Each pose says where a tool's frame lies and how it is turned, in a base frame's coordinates. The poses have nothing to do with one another.
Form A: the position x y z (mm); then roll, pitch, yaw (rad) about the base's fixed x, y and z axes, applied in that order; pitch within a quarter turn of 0, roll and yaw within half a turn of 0.
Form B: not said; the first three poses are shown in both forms.
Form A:
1: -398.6 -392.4 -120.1 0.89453 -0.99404 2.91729
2: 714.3 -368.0 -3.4 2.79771 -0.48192 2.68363
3: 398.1 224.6 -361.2 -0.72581 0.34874 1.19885
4: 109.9 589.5 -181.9 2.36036 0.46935 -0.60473
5: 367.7 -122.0 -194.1 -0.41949 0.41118 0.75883
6: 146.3 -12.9 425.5 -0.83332 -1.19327 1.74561
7: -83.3 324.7 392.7 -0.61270 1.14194 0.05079
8: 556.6 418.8 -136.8 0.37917 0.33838 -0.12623
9: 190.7 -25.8 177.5 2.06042 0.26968 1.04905
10: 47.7 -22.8 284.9 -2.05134 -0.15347 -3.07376
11: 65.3 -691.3 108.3 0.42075 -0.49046 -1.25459
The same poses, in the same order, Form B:
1: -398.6 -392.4 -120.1 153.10 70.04 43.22
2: 714.3 -368.0 -3.4 147.20 146.54 116.07
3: 398.1 224.6 -361.2 -61.29 45.34 137.63
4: 109.9 589.5 -181.9 54.24 129.29 -149.17
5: 367.7 -122.0 -194.1 -43.05 33.16 91.61
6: 146.3 -12.9 425.5 -163.64 75.65 -129.80
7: -83.3 324.7 392.7 -14.73 70.11 40.61
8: 556.6 418.8 -136.8 46.45 28.80 -57.43
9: 190.7 -25.8 177.5 72.61 116.96 -37.97
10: 47.7 -22.8 284.9 -99.90 117.18 -90.67
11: 65.3 -691.3 108.3 142.59 36.37 151.65
